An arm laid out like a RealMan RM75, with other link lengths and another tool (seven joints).
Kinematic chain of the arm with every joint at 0, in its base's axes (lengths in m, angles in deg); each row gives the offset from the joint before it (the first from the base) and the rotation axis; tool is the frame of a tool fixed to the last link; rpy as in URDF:
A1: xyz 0 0 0.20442 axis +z
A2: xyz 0 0 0 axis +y
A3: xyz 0 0 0.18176 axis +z
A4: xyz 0 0 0 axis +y
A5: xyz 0 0 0.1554 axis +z
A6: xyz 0 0 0 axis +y
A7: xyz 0 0 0.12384 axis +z
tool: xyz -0.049 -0.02 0.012 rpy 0 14.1 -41.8
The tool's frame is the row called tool.
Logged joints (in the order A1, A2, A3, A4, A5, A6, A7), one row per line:
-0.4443 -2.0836 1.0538 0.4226 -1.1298 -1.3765 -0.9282
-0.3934 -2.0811 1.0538 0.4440 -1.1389 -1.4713 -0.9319
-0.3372 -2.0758 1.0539 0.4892 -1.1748 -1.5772 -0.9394
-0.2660 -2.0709 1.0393 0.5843 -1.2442 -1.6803 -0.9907
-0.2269 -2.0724 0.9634 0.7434 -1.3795 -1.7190 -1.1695
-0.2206 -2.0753 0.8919 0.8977 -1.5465 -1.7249 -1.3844
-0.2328 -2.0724 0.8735 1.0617 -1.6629 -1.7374 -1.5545
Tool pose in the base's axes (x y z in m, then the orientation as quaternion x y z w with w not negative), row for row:
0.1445 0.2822 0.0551 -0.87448 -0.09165 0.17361 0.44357
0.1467 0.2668 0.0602 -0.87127 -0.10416 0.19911 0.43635
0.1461 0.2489 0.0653 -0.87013 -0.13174 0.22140 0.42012
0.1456 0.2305 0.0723 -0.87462 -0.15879 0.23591 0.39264
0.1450 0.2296 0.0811 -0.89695 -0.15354 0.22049 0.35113
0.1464 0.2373 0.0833 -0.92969 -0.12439 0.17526 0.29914
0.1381 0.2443 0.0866 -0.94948 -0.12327 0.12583 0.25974
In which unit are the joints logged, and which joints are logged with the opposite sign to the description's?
The joints are logged in radians. Opposite sign: A1, A2, A3, A4, A7.
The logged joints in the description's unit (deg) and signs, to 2 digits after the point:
25.46 119.38 -60.38 -24.21 -64.73 -78.87 53.18
22.54 119.24 -60.38 -25.44 -65.25 -84.30 53.39
19.32 118.93 -60.38 -28.03 -67.31 -90.37 53.82
15.24 118.65 -59.55 -33.48 -71.29 -96.27 56.76
13.00 118.74 -55.20 -42.59 -79.04 -98.49 67.01
12.64 118.91 -51.10 -51.43 -88.61 -98.83 79.32
13.34 118.74 -50.05 -60.83 -95.28 -99.55 89.07

